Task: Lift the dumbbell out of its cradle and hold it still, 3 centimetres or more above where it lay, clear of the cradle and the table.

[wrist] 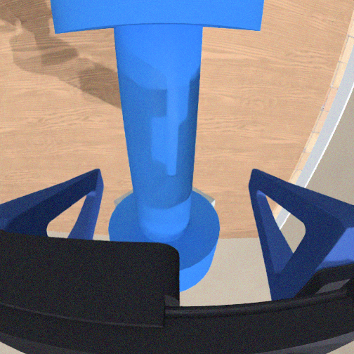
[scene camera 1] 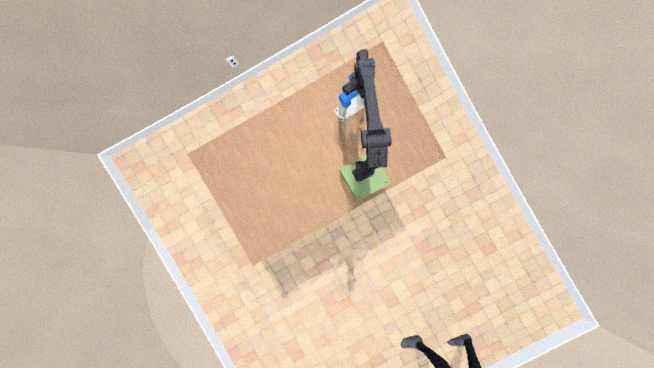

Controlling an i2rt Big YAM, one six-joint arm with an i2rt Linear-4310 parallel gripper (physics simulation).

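Frame: origin at the arm's base, x ahead, y left, z up, level; centimetres.
Seen in the pictures: arm's base, origin of its link: [scene camera 1: 362, 172].
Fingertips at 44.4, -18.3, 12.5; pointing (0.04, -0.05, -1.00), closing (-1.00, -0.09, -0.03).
Observation:
Offsets run from my fingertips to a thing's middle, as dx, dy, dz. "*": to the spot under its first point. Level surfaces: height alone.
A bright blue dumbbell @[-1.0, +2.3, +0.6] [scene camera 1: 348, 98] [wrist: 159, 115] has a bar with a thicker weight at each end. In the scene view it rests on a white cradle @[* -1.8, +0.0, -21.8] [scene camera 1: 354, 106], partly hidden under the arm. In the wrist view a pale bit of the cradle [wrist: 209, 199] shows beside the lower weight. My gripper [scene camera 1: 351, 86] [wrist: 175, 176] is open, with its dark blue fingertips wide apart on either side of the bar as seen in the wrist view. Gaps show between the bar and both fingers. In the scene view the fingers are hidden or too small to tell.
The brown wooden table @[dz -22.6] [scene camera 1: 280, 165] [wrist: 260, 105] bears the cradle and a green base plate [scene camera 1: 367, 188] under my arm's base. My black arm [scene camera 1: 371, 102] reaches over the cradle. A person's dark legs [scene camera 1: 432, 354] stand on the tiled floor [scene camera 1: 450, 240], away from the table.

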